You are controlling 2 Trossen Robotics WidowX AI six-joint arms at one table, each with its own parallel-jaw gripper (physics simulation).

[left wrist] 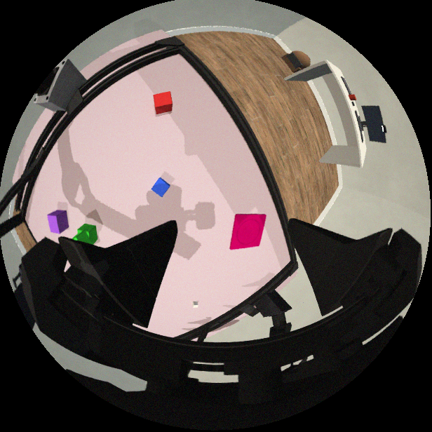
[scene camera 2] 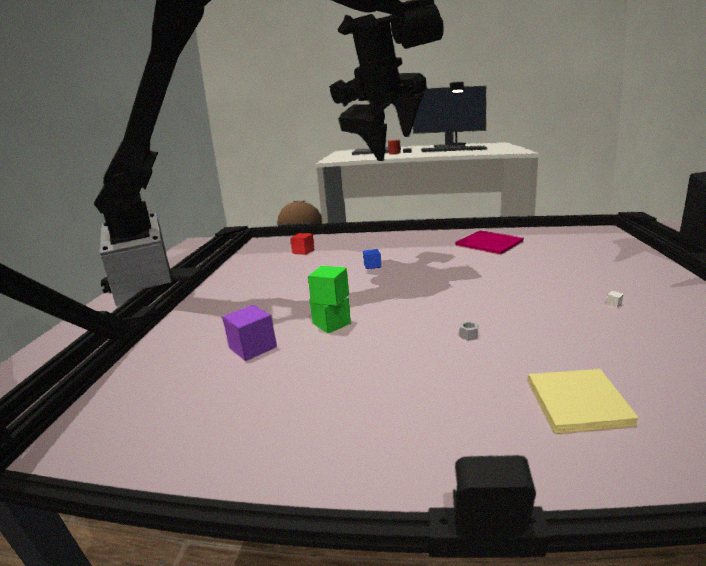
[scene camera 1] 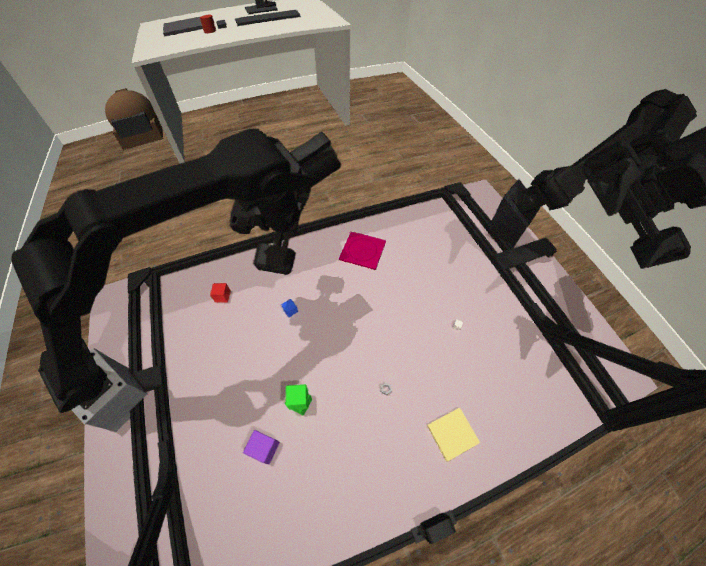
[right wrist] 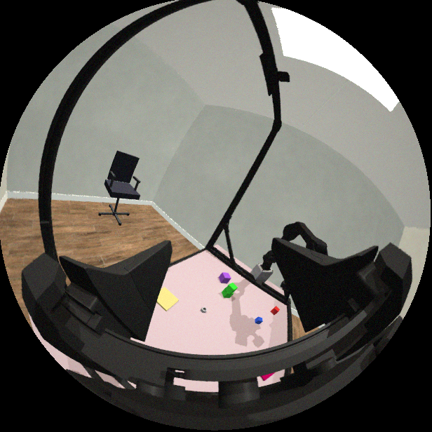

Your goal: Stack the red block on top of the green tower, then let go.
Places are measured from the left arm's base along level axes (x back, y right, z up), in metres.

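Where they show: left gripper, between the fingertips: (scene camera 2: pixel 394 148) (scene camera 1: pixel 292 235); right gripper, between the fingertips: (scene camera 1: pixel 629 241); left arm's base, origin of its link: (scene camera 2: pixel 129 231) (scene camera 1: pixel 88 385); right arm's base, origin of its link: (scene camera 1: pixel 523 202).
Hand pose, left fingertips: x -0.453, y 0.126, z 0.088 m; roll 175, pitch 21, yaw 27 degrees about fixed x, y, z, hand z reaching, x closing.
Each offset is from my left fingertips to the centre of the thing. "*": to the spot under its first point.
The red block @(dz -0.182, dx +0.140, dy -0.146 m) (scene camera 1: pixel 219 293) (scene camera 2: pixel 302 243) (left wrist: pixel 162 103) (right wrist: pixel 275 310) sits on the pink mat near the back left edge. The green tower @(dz -0.143, dx +0.209, dy +0.179 m) (scene camera 1: pixel 297 396) (scene camera 2: pixel 328 287) (left wrist: pixel 87 233) (right wrist: pixel 229 290) is two green blocks, one on the other, the upper turned relative to the lower; its top is bare. My left gripper (scene camera 2: pixel 393 147) (left wrist: pixel 234 225) is open and empty, high above the table's back part, to the right of the red block in both scene views. My right gripper (right wrist: pixel 222 245) is open and empty, raised at the right side, far from both.
A blue block @(dz -0.186, dx +0.064, dy +0.015 m) (scene camera 1: pixel 289 307) (scene camera 2: pixel 371 258) lies right of the red block. A purple block @(dz -0.177, dx +0.318, dy +0.180 m) (scene camera 1: pixel 261 446) (scene camera 2: pixel 249 332) stands near the tower. A magenta square @(* dz -0.191, dx -0.181, dy +0.044 m) (scene camera 1: pixel 362 250), yellow pad @(dz -0.195, dx +0.074, dy +0.457 m) (scene camera 1: pixel 453 433), grey nut @(dz -0.192, dx +0.080, dy +0.298 m) (scene camera 1: pixel 384 388) and white cube @(dz -0.191, dx -0.140, dy +0.349 m) (scene camera 1: pixel 457 324) lie farther right. Black rails border the mat.
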